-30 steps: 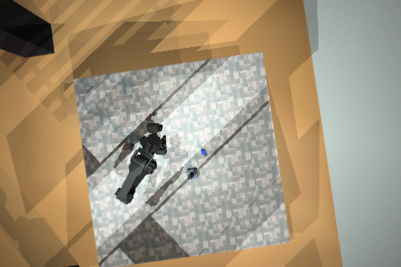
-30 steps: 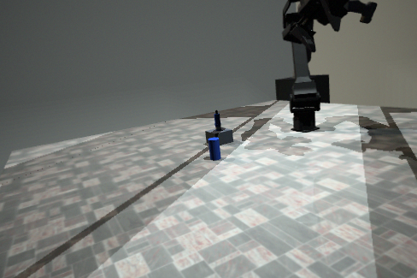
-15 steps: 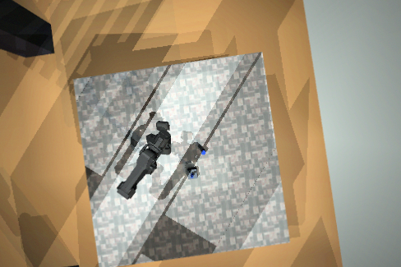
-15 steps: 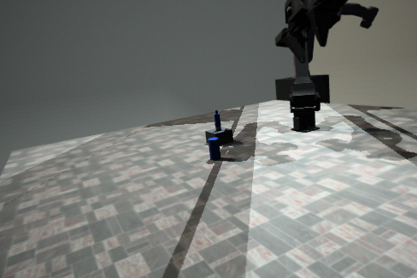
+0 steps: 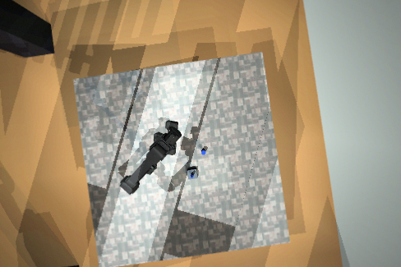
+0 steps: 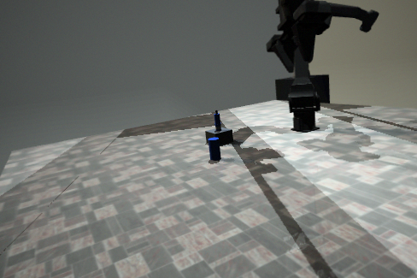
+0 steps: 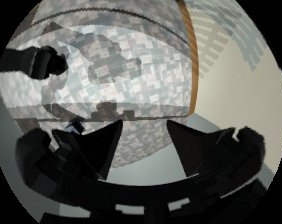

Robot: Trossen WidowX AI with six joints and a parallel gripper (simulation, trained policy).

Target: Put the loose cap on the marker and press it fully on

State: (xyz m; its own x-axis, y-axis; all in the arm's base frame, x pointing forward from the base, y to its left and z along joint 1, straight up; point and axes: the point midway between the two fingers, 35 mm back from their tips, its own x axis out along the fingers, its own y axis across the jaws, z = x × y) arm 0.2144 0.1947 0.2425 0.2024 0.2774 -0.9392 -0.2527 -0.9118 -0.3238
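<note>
Right now the blue cap is 18 cm below my gripper tip, 16 cm to the right of it and 14 cm ahead of it. Round my gripper tip: holder block (30 cm to the right, 19 cm below, 5 cm ahead).
</note>
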